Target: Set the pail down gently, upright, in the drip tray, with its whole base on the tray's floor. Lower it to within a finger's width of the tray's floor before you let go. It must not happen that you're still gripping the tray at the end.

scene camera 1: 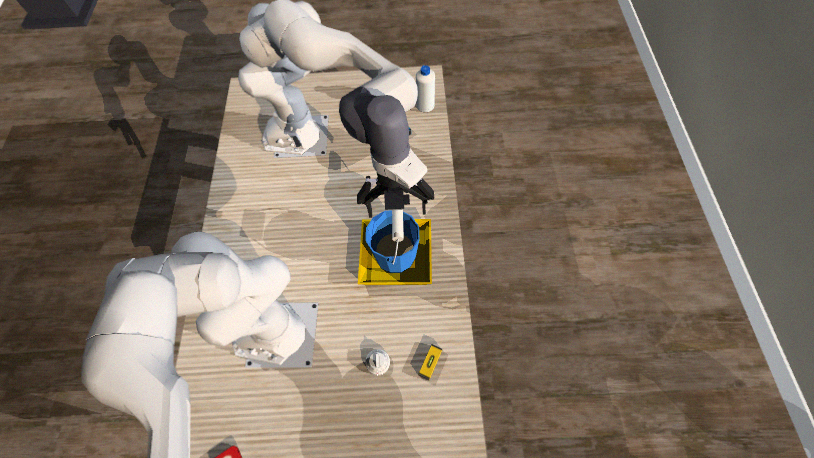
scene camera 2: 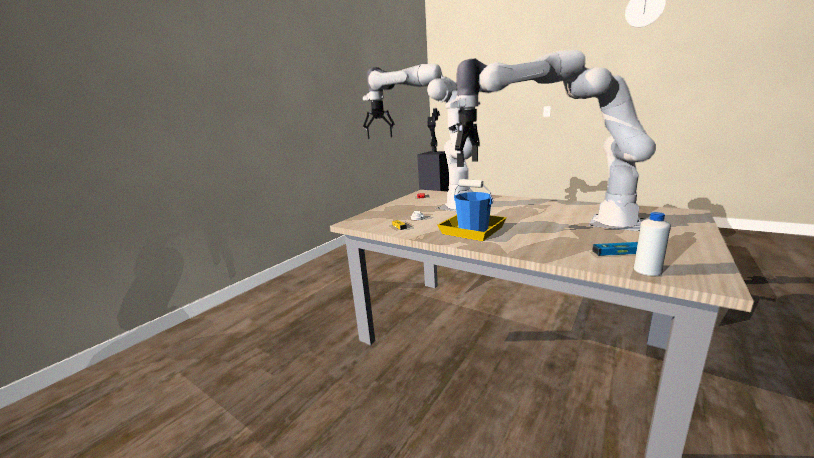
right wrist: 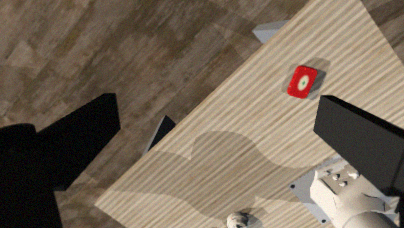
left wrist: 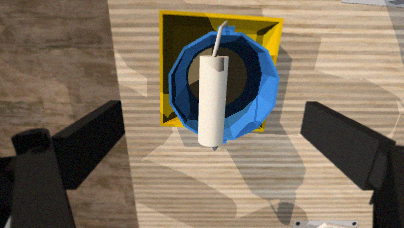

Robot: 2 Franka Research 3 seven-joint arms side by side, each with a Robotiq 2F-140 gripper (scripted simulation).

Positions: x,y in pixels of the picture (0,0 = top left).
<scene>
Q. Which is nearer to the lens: the yellow drip tray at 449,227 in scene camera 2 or the white bottle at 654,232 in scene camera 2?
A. The white bottle.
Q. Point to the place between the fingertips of my left gripper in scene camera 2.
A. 468,164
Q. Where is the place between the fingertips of my left gripper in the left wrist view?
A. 213,117
</scene>
